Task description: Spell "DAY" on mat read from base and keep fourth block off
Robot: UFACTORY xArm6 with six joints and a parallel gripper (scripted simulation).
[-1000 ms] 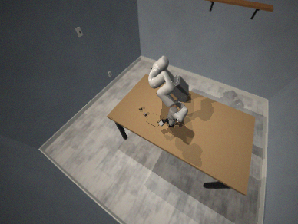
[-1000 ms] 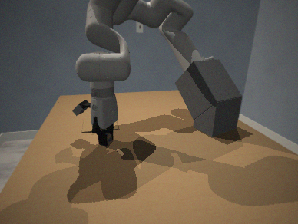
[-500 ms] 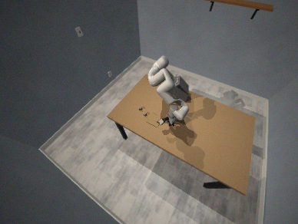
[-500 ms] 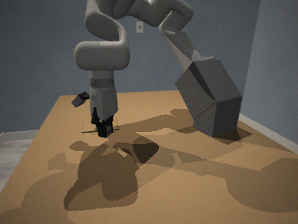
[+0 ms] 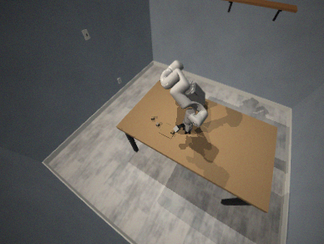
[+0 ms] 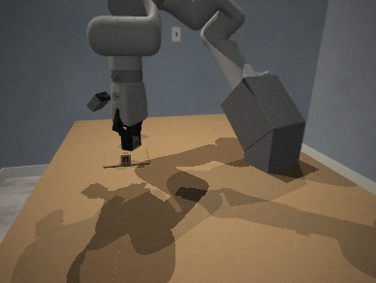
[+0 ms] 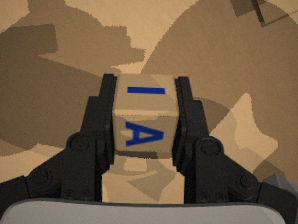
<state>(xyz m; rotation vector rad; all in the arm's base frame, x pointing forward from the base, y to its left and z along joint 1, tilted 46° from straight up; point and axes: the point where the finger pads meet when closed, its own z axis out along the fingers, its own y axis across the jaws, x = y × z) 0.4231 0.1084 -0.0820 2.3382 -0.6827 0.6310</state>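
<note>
Now: hand 1 cm short of the thin tan mat, 17 cm to the left of it and 12 cm above it.
</note>
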